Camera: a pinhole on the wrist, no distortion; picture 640 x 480 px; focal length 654.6 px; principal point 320.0 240.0 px. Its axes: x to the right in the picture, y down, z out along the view. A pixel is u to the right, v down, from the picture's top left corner.
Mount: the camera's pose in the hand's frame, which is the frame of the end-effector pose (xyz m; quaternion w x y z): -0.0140 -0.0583 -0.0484 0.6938 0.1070 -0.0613 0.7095
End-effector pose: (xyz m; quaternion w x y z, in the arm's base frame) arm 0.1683 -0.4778 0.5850 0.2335 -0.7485 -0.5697 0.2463
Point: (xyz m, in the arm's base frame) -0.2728 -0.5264 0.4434
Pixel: 238 459
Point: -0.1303 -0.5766 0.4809
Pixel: outside the picture
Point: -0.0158 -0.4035 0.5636
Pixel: 204 138
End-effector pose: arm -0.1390 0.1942 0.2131 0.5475 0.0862 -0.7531 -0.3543
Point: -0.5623 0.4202 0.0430
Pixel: 493 369
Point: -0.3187 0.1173 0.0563
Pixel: 52 278
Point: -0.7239 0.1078 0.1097
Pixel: 222 58
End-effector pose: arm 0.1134 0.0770 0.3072 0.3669 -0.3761 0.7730 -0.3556
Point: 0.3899 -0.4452 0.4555
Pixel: outside the picture
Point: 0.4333 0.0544 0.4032
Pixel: outside the picture
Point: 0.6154 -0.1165 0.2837
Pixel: 271 333
